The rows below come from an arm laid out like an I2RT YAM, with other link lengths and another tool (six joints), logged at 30 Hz.
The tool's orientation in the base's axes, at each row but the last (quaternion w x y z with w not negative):
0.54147 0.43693 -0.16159 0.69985
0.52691 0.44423 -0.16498 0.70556
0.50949 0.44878 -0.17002 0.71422
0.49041 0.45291 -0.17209 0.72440
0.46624 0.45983 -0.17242 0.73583
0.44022 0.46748 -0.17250 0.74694
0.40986 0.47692 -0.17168 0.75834
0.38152 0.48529 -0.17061 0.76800
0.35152 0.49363 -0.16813 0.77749
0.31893 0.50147 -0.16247 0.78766
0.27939 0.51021 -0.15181 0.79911
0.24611 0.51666 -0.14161 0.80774
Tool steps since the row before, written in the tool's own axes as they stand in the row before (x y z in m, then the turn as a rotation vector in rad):
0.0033 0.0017 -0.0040 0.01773 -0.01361 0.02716
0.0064 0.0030 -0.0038 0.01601 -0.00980 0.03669
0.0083 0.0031 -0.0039 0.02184 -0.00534 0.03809
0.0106 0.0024 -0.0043 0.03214 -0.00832 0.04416
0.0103 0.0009 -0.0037 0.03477 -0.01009 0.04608
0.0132 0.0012 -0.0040 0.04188 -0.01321 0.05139
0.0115 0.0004 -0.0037 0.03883 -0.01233 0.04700
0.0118 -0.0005 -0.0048 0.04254 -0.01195 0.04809
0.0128 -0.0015 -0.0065 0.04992 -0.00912 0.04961
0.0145 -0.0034 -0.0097 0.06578 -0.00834 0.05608
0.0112 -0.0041 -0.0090 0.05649 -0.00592 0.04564
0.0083 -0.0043 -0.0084 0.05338 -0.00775 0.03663
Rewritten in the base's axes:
-0.0034 0.0042 0.0008 0.02353 -0.00314 0.02596
-0.0047 0.0053 0.0037 0.02454 -0.01234 0.03073
-0.0052 0.0062 0.0053 0.02082 -0.01185 0.03718
-0.0053 0.0078 0.0069 0.02524 -0.00898 0.04832
-0.0041 0.0075 0.0069 0.02735 -0.00800 0.05121
-0.0055 0.0086 0.0094 0.03156 -0.00630 0.05945
-0.0049 0.0074 0.0082 0.02895 -0.00537 0.05479
-0.0054 0.0083 0.0080 0.02845 -0.00475 0.05859
-0.0066 0.0099 0.0082 0.02546 -0.00484 0.06607
-0.0087 0.0130 0.0084 0.02473 -0.00376 0.08316
-0.0077 0.0113 0.0060 0.01864 -0.00289 0.07038
-0.0070 0.0097 0.0038 0.01382 0.00222 0.06368

